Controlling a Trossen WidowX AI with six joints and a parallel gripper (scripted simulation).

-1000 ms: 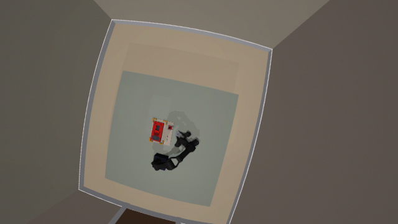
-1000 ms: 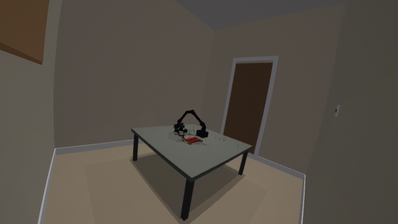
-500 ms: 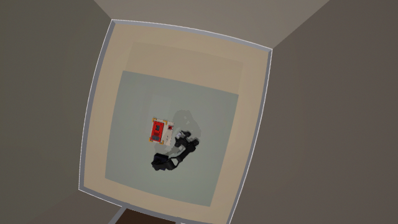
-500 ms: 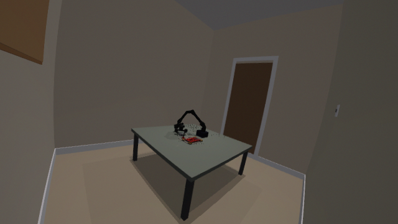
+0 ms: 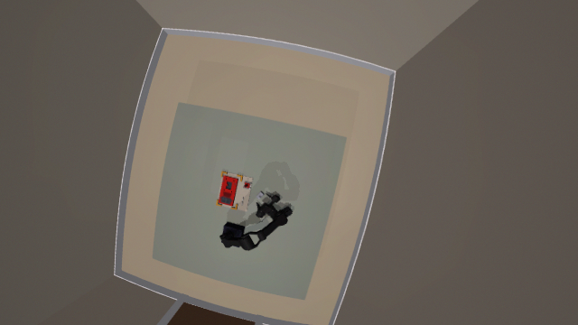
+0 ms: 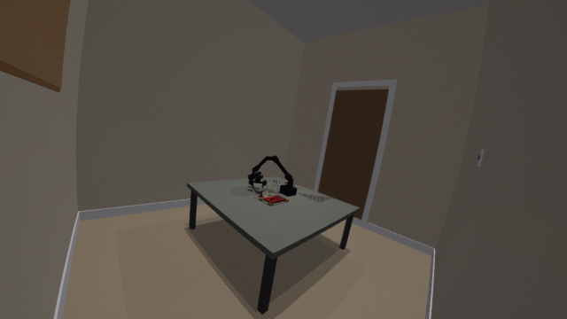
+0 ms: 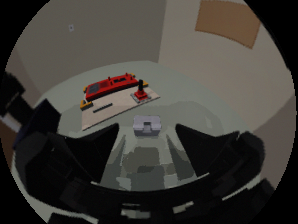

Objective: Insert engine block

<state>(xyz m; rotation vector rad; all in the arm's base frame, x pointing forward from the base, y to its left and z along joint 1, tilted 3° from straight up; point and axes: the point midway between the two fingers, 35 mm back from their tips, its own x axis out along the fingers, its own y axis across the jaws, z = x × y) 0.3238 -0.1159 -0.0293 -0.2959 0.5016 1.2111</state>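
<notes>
Right now the grey engine block is 3 cm below my gripper tip and 1 cm to the left of it.
</notes>
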